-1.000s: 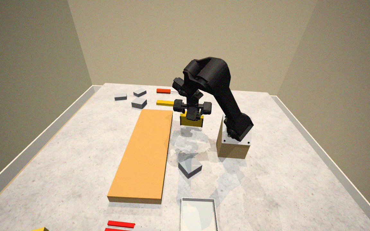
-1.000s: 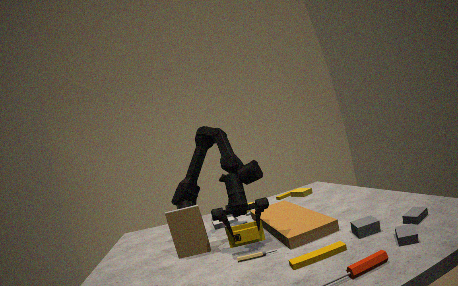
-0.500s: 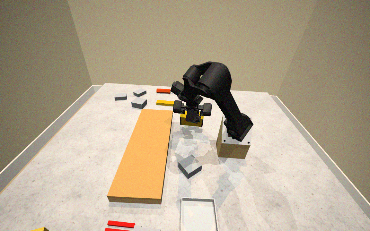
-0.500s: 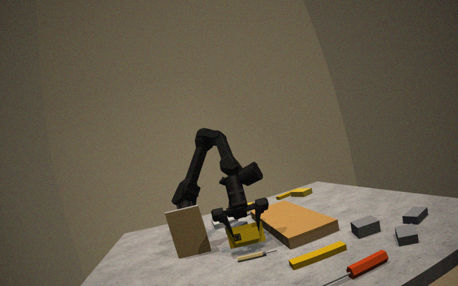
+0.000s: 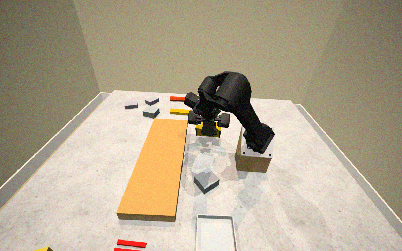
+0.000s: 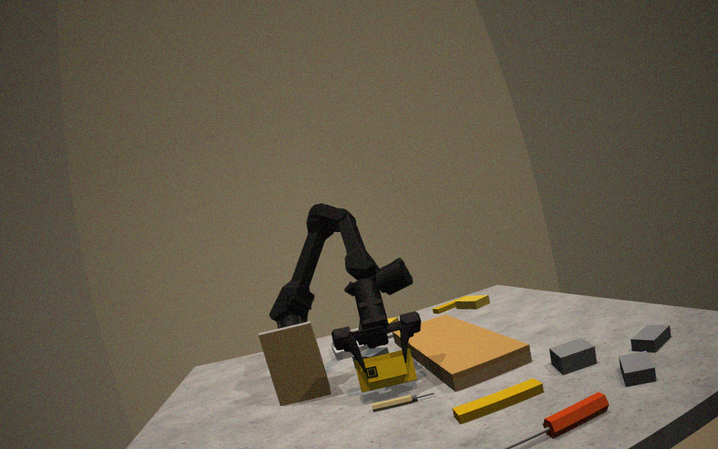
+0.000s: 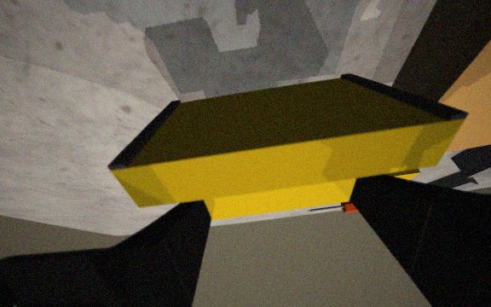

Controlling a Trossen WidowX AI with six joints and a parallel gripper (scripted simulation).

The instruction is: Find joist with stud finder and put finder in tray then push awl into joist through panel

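My gripper tip is now 10 mm to the right of the stud finder, 10 mm past it and 10 mm above it. The rest, counted from my gripper tip: square light: 30 mm behind, 10 mm to the right; white tray: 510 mm to the left, 60 mm below; wooden-handled awl: 70 mm below, 50 mm to the right, 20 mm ahead.
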